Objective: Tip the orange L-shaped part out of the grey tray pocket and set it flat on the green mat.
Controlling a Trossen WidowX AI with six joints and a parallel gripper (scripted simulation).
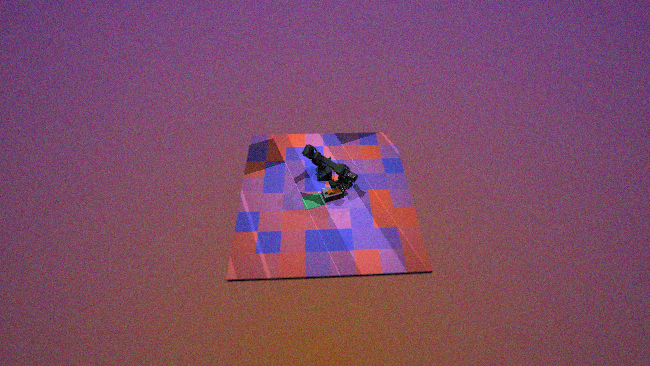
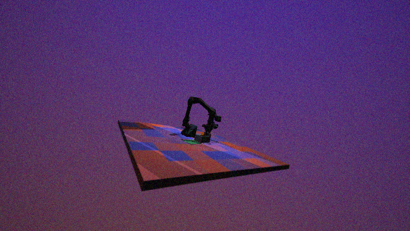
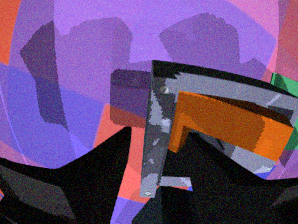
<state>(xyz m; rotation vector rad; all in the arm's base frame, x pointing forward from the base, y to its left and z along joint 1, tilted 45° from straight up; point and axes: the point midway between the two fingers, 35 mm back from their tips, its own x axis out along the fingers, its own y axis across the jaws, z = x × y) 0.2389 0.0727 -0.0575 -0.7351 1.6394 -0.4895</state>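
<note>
Now: the orange L-shaped part 40 mm to the right of my gripper tip and 30 mm below it. Also, from my gripper tip: green mat 220 mm to the right, 90 mm below, 40 mm ahead.
</note>
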